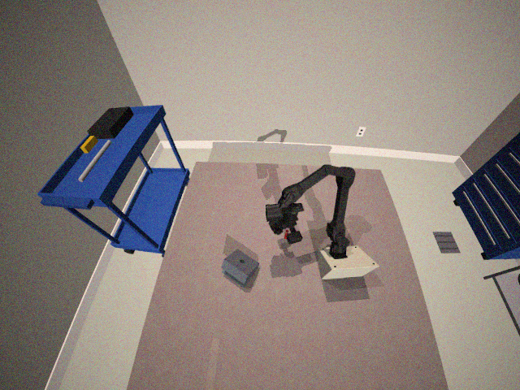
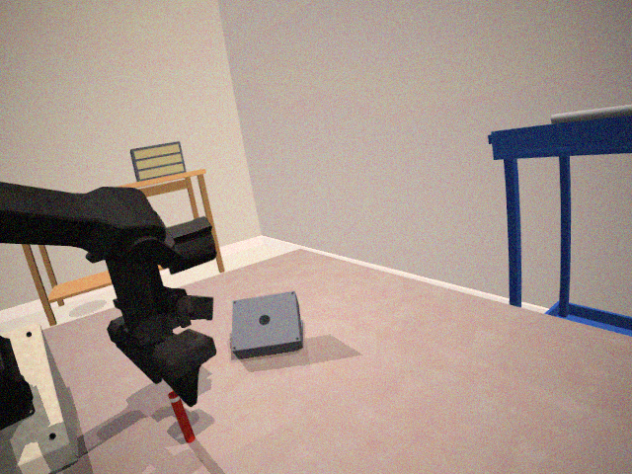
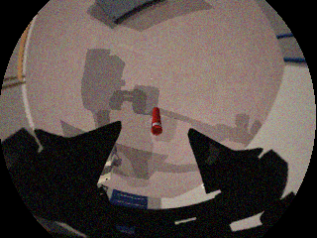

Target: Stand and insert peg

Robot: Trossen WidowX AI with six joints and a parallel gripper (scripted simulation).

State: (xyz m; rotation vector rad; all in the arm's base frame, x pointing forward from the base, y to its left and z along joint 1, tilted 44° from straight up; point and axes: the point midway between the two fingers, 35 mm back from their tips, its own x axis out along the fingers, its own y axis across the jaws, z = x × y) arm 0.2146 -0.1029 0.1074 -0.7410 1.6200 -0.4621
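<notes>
Right now my gripper tip is 2 cm above the red peg. Also, from my gripper tip: sloped grey panel 23 cm ahead, 14 cm to the left, 4 cm below.
</notes>
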